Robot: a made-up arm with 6 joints.
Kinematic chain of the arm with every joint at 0, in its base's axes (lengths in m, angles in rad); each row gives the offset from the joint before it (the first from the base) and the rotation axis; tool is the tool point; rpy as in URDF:
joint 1: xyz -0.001 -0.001 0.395 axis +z
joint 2: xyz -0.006 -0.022 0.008 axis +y
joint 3: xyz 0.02 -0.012 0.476 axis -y
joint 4: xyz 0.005 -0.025 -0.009 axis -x
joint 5: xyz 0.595 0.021 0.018 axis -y
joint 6: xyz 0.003 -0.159 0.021 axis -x
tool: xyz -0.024 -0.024 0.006 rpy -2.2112 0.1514 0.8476
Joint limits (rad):
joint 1: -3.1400..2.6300
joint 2: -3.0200..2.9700
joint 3: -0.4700..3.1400
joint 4: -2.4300..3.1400
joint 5: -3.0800..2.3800
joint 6: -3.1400..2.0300
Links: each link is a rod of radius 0.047 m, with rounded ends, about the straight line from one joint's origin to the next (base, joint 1, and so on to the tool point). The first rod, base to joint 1, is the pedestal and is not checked.
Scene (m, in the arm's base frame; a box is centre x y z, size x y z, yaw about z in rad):
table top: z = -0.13
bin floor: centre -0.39 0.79 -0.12 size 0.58 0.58 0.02 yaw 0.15
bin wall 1: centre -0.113 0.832 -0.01 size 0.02 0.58 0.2 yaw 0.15
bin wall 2: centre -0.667 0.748 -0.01 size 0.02 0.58 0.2 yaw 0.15
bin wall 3: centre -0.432 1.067 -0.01 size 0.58 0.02 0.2 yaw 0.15
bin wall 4: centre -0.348 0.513 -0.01 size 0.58 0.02 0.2 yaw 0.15
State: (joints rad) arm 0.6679 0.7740 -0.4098 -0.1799 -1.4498 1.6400
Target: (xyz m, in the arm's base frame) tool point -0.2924 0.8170 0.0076
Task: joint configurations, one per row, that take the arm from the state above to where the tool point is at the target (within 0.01 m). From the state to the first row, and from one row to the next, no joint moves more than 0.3 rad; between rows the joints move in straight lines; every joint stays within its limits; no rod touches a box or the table.
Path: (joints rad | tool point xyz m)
1: 0.9608 0.7963 -0.3106 -0.1440 -1.4509 1.6433 | 0.5304 0.4202 0.1549
2: 1.2537 0.8186 -0.2115 -0.1080 -1.4521 1.6467 | 0.4019 0.6071 0.1742
3: 1.5466 0.8409 -0.1123 -0.0721 -1.4532 1.6500 | 0.2092 0.7486 0.1972
4: 1.8395 0.8632 -0.0131 -0.0362 -1.4544 1.6534 | -0.0304 0.8235 0.2235
5: 2.1324 0.8855 0.0860 -0.0003 -1.4555 1.6567 | -0.2924 0.8170 0.2530
6: 2.1315 1.0850 0.1962 0.0207 -1.4645 1.6478 | -0.2978 0.8256 0.1327
7: 2.1306 1.2845 0.3063 0.0417 -1.4735 1.6389 | -0.2924 0.8170 0.0076

